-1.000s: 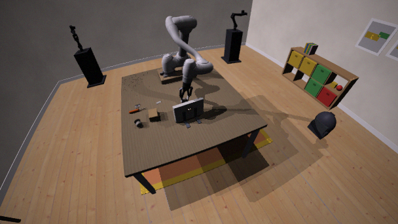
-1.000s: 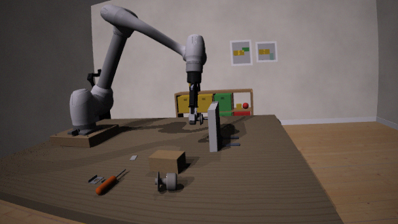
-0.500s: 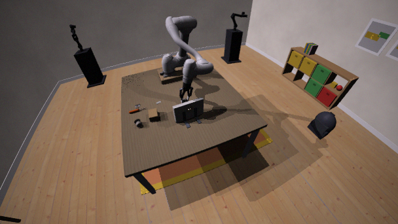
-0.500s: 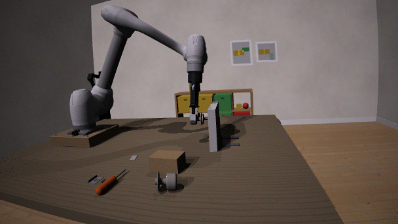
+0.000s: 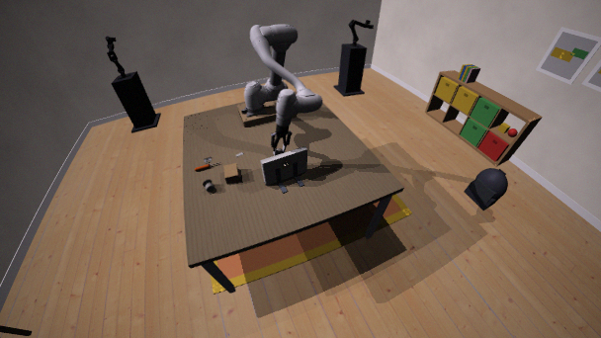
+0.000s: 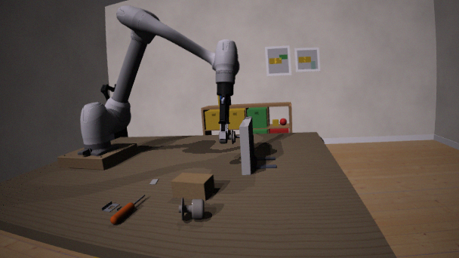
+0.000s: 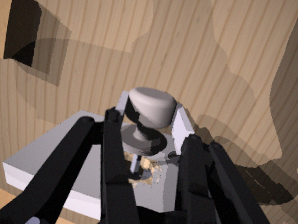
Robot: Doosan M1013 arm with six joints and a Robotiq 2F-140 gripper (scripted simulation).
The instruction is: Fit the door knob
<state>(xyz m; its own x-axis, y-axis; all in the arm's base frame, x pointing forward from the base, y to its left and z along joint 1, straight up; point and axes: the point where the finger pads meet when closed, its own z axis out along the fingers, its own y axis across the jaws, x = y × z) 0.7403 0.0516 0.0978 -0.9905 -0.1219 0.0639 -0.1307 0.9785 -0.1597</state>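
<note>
Now: the grey door panel 10 cm ahead of my hand, 4 cm below it and 1 cm to the left of it. Round my hand: metal plate (27 cm to the right, 23 cm behind, 15 cm below); then wooden block (34 cm to the right, 12 cm below, 2 cm behind); then screwdriver (51 cm to the right, 17 cm behind, 14 cm below).
</note>
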